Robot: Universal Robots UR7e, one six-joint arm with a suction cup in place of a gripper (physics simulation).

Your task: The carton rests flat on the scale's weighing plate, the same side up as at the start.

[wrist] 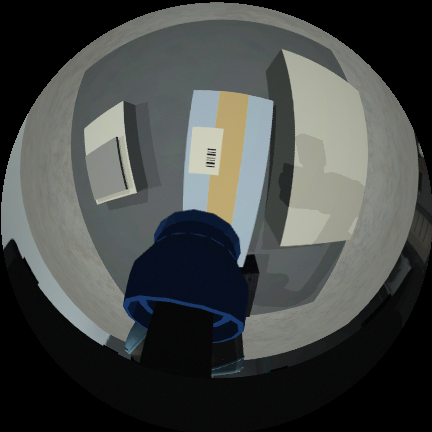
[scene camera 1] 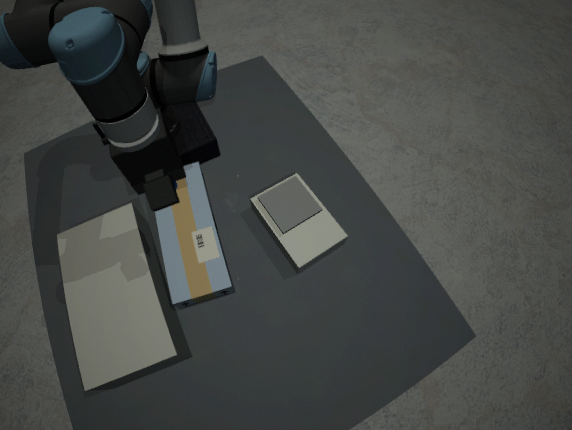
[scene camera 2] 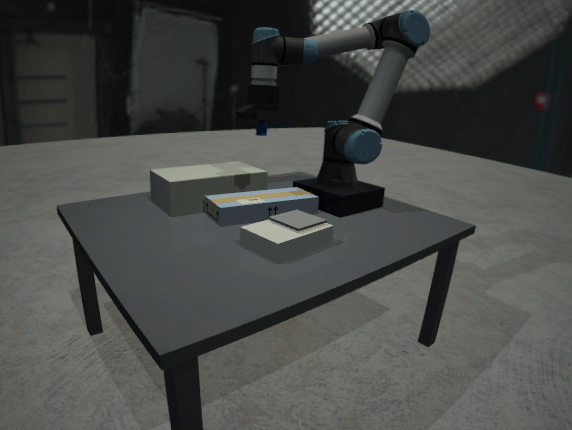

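Where they show: hand at its tool point: [wrist: 195,251] [scene camera 2: 261,135]; arm's base at its link origin: [scene camera 2: 336,183].
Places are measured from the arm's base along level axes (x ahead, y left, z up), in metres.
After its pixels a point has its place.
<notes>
The carton [scene camera 1: 189,250] {x 0.389, y 0.002, z -0.013 m} [scene camera 2: 245,212] {x 0.423, y 0.071, z -0.037 m} [wrist: 231,150] {x 0.390, y -0.001, z -0.013 m}, light blue with a tan tape strip and a white barcode label on top, lies flat on the table between the big pale box and the scale. Arrows on its long side point up. The scale [scene camera 1: 312,242] {x 0.475, y 0.270, z -0.019 m} [scene camera 2: 270,234] {x 0.476, y 0.295, z -0.019 m} [wrist: 105,124] {x 0.473, y 0.262, z -0.019 m} is low and cream, and its grey weighing plate [scene camera 1: 290,204] {x 0.372, y 0.259, z -0.004 m} [scene camera 2: 298,220] {x 0.376, y 0.273, z -0.004 m} [wrist: 106,167] {x 0.373, y 0.243, z -0.004 m} bears nothing. My gripper [scene camera 2: 261,130] [wrist: 197,227], a dark blue suction cup, is open and hangs high above the table, apart from the carton. In scene camera 1 the arm hides most of the cup and part of the carton.
A big pale box [scene camera 1: 117,320] {x 0.504, y -0.175, z 0.041 m} [scene camera 2: 195,192] {x 0.523, y -0.079, z -0.002 m} [wrist: 325,100] {x 0.512, y -0.147, z 0.042 m}, taller than the carton, stands close along the carton's far side from the scale. The arm's black base block [scene camera 1: 200,137] {x 0.091, y 0.114, z 0.002 m} [scene camera 2: 352,199] {x 0.059, y 0.148, z -0.017 m} stands at the carton's end. The grey table [scene camera 1: 300,350] {x 0.682, y 0.152, z -0.072 m} [scene camera 2: 210,300] {x 0.699, y 0.432, z -0.072 m} bears them all.
</notes>
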